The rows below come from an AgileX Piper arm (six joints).
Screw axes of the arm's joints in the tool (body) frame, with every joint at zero. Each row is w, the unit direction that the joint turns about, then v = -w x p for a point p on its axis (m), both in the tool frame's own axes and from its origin. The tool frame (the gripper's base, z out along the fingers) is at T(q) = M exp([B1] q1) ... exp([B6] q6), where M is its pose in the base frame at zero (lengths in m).
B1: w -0.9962 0 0.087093 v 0 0.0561 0
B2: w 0 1 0 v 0.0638 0 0.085
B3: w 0 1 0 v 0.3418 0 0.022
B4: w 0 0 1 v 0 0 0
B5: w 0 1 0 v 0.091 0 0
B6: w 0 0 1 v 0 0 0
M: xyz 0.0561 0 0.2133 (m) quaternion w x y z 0.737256 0 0.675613 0
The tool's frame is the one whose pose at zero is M.
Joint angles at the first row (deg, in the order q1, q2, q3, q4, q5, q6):
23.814 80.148 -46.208 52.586 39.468 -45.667
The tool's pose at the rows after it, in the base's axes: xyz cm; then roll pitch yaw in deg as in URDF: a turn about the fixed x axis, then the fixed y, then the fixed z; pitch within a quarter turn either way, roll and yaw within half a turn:
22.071 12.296 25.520 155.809 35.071 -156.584
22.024 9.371 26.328 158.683 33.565 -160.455
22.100 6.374 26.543 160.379 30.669 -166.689
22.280 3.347 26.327 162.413 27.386 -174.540
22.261 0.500 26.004 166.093 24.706 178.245
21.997 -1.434 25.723 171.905 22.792 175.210
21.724 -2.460 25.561 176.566 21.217 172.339
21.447 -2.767 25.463 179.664 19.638 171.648
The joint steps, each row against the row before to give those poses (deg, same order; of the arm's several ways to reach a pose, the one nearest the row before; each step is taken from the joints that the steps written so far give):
-3.816 -4.684 0.001 -9.799 0.938 7.374
-5.941 -3.109 -0.001 -6.084 3.057 4.861
-6.704 -1.580 0.000 -4.732 3.001 4.619
-6.643 -0.348 -0.001 -5.019 1.650 5.582
-5.569 -0.001 0.003 -6.530 0.542 6.491
-2.627 0.000 0.000 -8.284 0.349 6.192
-0.444 0.001 -0.001 -7.504 0.663 7.294
0.579 -0.013 -0.001 -4.634 1.482 4.197

